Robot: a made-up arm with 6 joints. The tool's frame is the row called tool.
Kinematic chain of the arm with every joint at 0, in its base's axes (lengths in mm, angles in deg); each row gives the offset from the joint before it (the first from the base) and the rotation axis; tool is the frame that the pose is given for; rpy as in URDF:
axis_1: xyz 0 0 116.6 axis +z
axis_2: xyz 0 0 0 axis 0.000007 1 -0.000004
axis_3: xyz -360 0 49.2 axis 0.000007 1 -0.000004
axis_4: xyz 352.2 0 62.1 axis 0.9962 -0.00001 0.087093
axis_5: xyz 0 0 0 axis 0.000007 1 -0.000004
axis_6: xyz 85.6 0 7.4 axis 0.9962 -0.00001 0.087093
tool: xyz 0 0 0 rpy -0.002 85.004 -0.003
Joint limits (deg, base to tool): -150..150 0..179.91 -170..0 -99.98..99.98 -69.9..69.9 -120..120
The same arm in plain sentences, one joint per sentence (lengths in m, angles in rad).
The arm has six revolute joints in a row. What follows holds with every joint at zero, and every direction is one of the base frame's.
The first joint is mounted 0.1166 m along +z from the base frame's origin and rotates about +z, from -2.618 to 2.618 rad.
The second joint is mounted at the same point as the first joint and rotates about +y, from 0 to 3.14 rad.
The third joint is mounted 0.36 m along -x and 0.0492 m along +z from the second joint and rotates about +y, from -2.9671 to 0 rad.
The fourth joint is mounted 0.3522 m along +x and 0.0621 m along +z from the third joint and rotates about the direction (0.9962, 0, 0.0871), from -1.745 to 1.745 rad.
The fifth joint is mounted at the same point as the fourth joint and rotates about +y, from -1.22 to 1.22 rad.
The sixth joint is mounted 0.0856 m along +x and 0.0074 m along +z from the fifth joint and rotates about the direction (0.9962, 0, 0.0871), from -2.0944 to 2.0944 rad.
The tool frame, which is the frame that the pose is given for, is mounted at the same point as the sixth joint; its axes are the base frame's turned by roll 0, pitch 1.4836 and yaw -0.0001 rad (as in URDF: about the fixed x, then y, then z).

